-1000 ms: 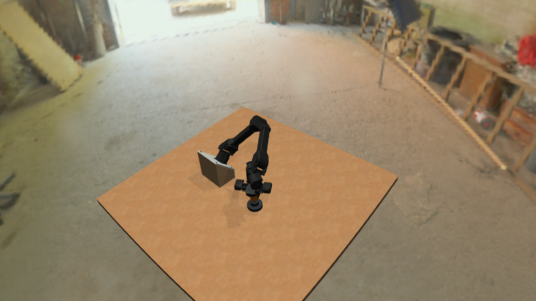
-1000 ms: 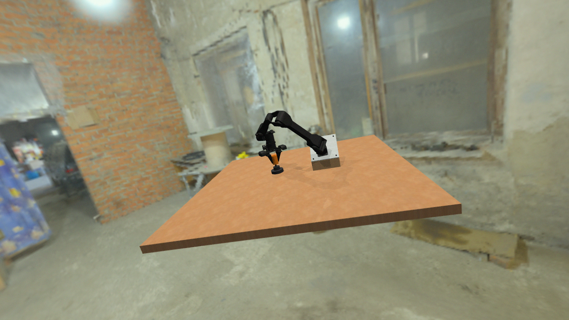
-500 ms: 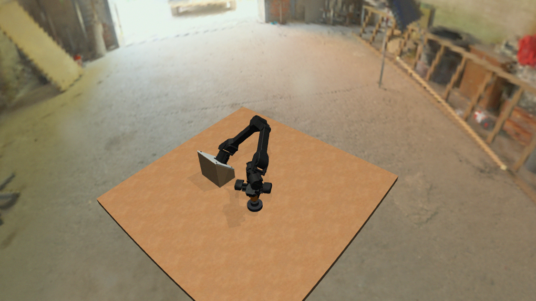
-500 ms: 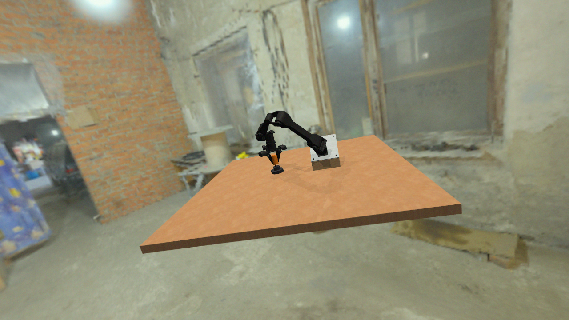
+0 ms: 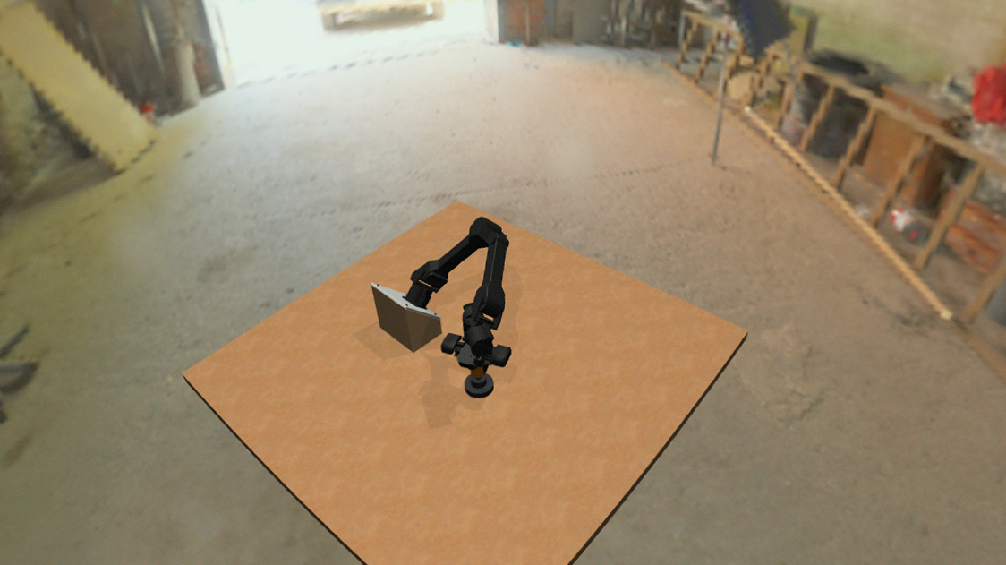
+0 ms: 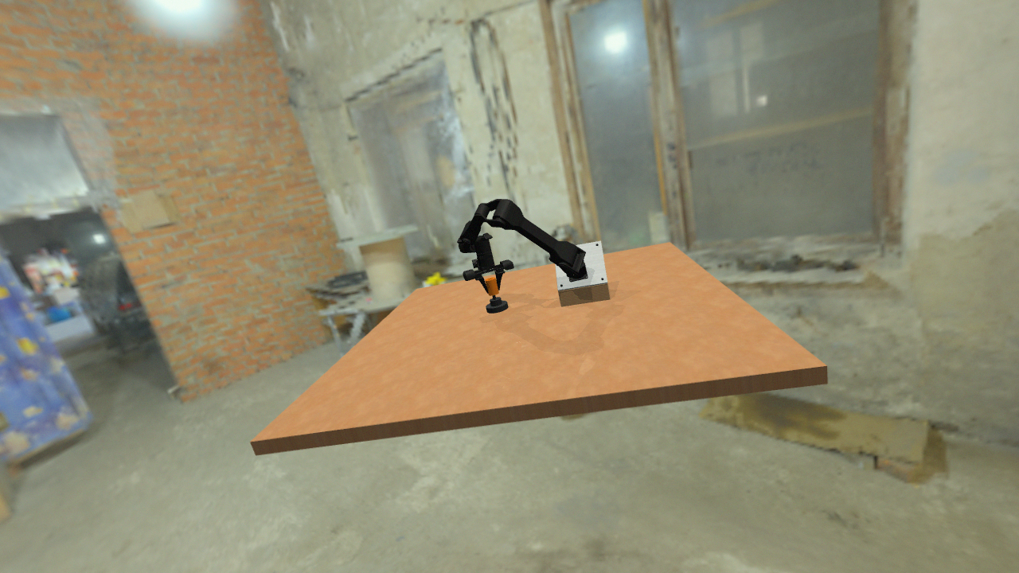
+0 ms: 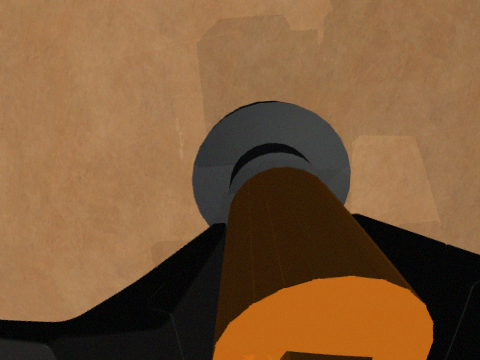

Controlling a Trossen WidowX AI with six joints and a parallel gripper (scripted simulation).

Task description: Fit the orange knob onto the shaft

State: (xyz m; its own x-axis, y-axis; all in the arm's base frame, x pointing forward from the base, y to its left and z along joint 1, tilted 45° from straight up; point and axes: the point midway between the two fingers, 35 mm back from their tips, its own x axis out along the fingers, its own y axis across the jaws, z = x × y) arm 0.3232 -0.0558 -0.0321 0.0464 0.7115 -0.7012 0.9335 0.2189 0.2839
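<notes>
Right now the orange knob is 2 cm above my gripper tip. Round my gripper tip: pedestal (4 cm below).
</notes>
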